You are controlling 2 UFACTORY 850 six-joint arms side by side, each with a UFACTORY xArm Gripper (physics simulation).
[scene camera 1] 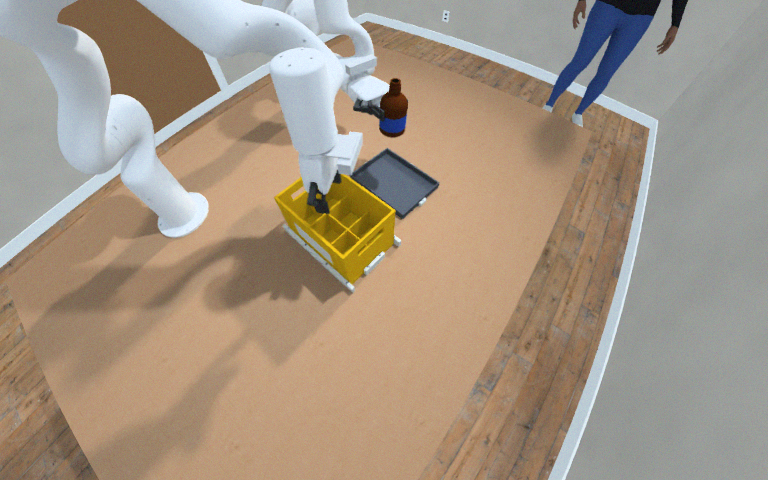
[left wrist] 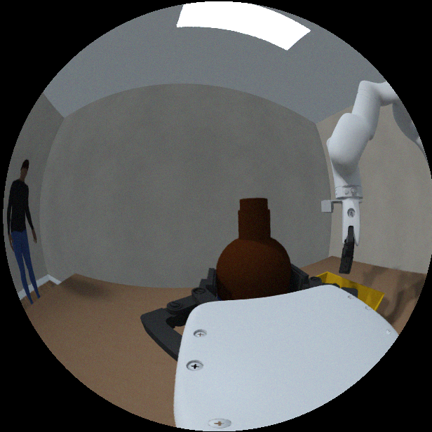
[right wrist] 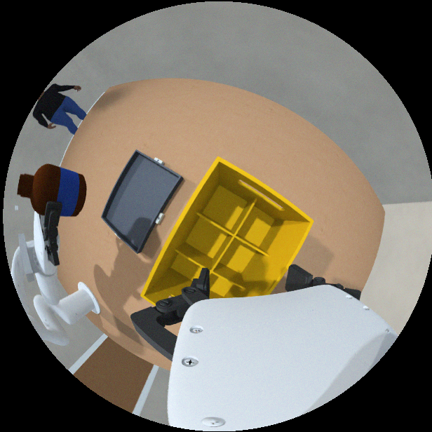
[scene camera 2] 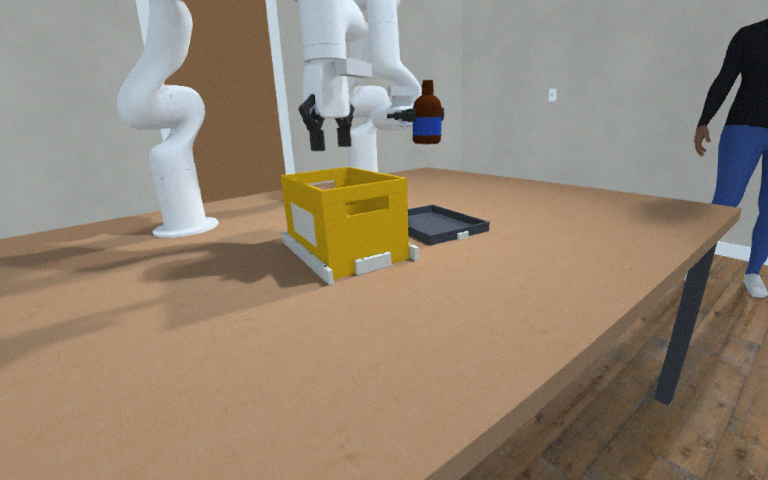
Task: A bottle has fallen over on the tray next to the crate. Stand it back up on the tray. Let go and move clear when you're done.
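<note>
The brown bottle [scene camera 1: 393, 101] [scene camera 2: 427, 127] [left wrist: 253, 265] [right wrist: 47, 190] with a blue label is upright, neck up, in the air above and behind the dark tray [scene camera 1: 399, 181] [scene camera 2: 444, 221] [right wrist: 145, 195]. My left gripper [scene camera 1: 382, 113] [scene camera 2: 427, 115] [left wrist: 251, 279] is shut on the bottle's body from the side; the bottle hides part of the fingers. The tray lies flat with nothing on it. My right gripper [scene camera 1: 329, 193] [scene camera 2: 331, 139] [left wrist: 344, 266] [right wrist: 250, 280] is open and empty above the crate, its fingers pointing down.
The yellow crate [scene camera 1: 368, 254] [scene camera 2: 368, 232] [left wrist: 367, 296] [right wrist: 290, 222] stands beside the tray, with empty compartments and white stops around its base. A small white stop [scene camera 1: 422, 201] [scene camera 2: 462, 234] sits at the tray's edge. A person [scene camera 1: 608, 45] [scene camera 2: 741, 118] stands beyond the table.
</note>
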